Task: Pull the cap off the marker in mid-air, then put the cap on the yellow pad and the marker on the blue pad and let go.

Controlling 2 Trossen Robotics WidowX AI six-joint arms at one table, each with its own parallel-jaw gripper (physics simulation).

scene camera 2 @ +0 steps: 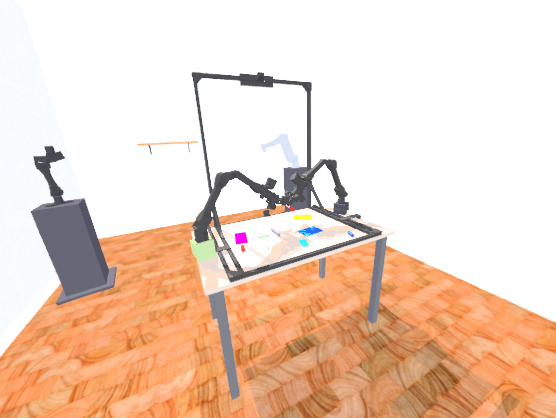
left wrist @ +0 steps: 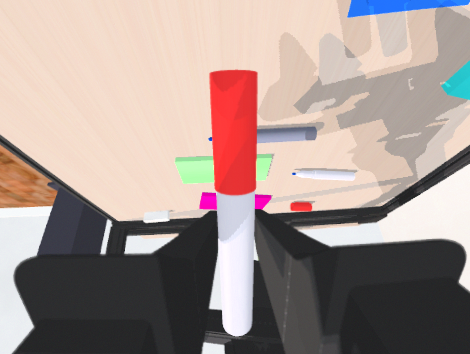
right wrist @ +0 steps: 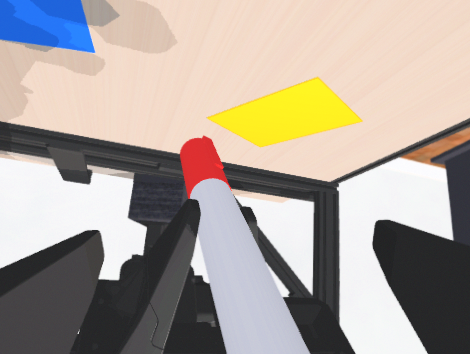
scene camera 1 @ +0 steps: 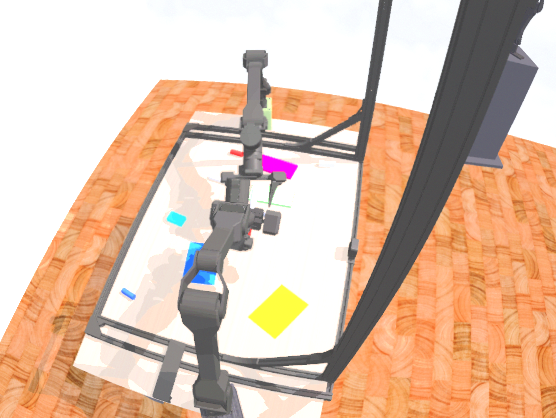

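Seen in the pictures: left gripper, fingertip midpoint: (scene camera 2: 286,205) (left wrist: 235,218) (right wrist: 222,208); right gripper, fingertip midpoint: (left wrist: 233,250) (right wrist: 239,239) (scene camera 1: 253,207); left arm's base, origin of the base link: (scene camera 2: 341,202) (right wrist: 162,225) (scene camera 1: 218,404); right arm's base, origin of the base link: (scene camera 2: 201,239).
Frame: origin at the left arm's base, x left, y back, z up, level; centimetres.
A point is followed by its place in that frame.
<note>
A white marker (left wrist: 237,285) @(x -21.6, y -51.5, z 10.6 cm) (right wrist: 240,280) @(x -22.2, y -53.5, z 10.1 cm) with its red cap (scene camera 1: 250,232) @(x -19.6, y -46.1, z 5.0 cm) (scene camera 2: 291,208) @(x -18.6, y -47.9, z 5.3 cm) (left wrist: 234,132) @(x -18.9, y -46.3, z 5.6 cm) (right wrist: 202,162) @(x -19.4, y -48.2, z 5.0 cm) on is in the air. My left gripper (left wrist: 235,218) @(x -20.9, y -50.2, z 7.5 cm) is shut on the marker's barrel; the cap sticks out past its fingertips. My right gripper (right wrist: 239,239) @(x -21.8, y -51.6, z 8.8 cm) is open and faces the left one closely; the marker's barrel runs between its wide fingers without being gripped. The yellow pad (scene camera 1: 277,311) @(x -22.2, y -26.1, z -8.7 cm) (scene camera 2: 302,217) @(x -22.0, y -27.2, z -8.7 cm) (right wrist: 290,112) @(x -23.4, y -27.8, z -8.7 cm) lies flat on the table. The blue pad (scene camera 1: 192,255) @(x -0.8, y -51.3, z -8.7 cm) (scene camera 2: 310,231) @(x -2.8, y -48.6, z -8.7 cm) (left wrist: 415,6) @(x -5.2, y -54.8, z -8.7 cm) (right wrist: 40,25) @(x -3.0, y -43.2, z -8.7 cm) lies flat, partly under my left arm in scene camera 1.
A grey marker (left wrist: 287,134) @(x -19.3, y -63.9, z -7.3 cm), a green block (left wrist: 192,170) @(x -35.6, y -65.6, z -8.0 cm), a magenta block (scene camera 1: 280,166) @(x -38.1, y -81.4, z -8.0 cm) (left wrist: 262,201) @(x -30.6, y -84.7, z -8.0 cm), a white pen (left wrist: 325,174) @(x -16.3, y -78.9, z -7.6 cm) and a small red piece (scene camera 1: 236,153) @(x -23.4, y -91.8, z -7.1 cm) (left wrist: 301,206) @(x -23.4, y -91.7, z -7.4 cm) lie towards the right arm. A cyan block (scene camera 1: 176,218) @(x 2.7, y -66.5, z -7.3 cm) and a small blue cylinder (scene camera 1: 128,293) @(x 22.1, y -40.5, z -6.7 cm) lie along one side.
</note>
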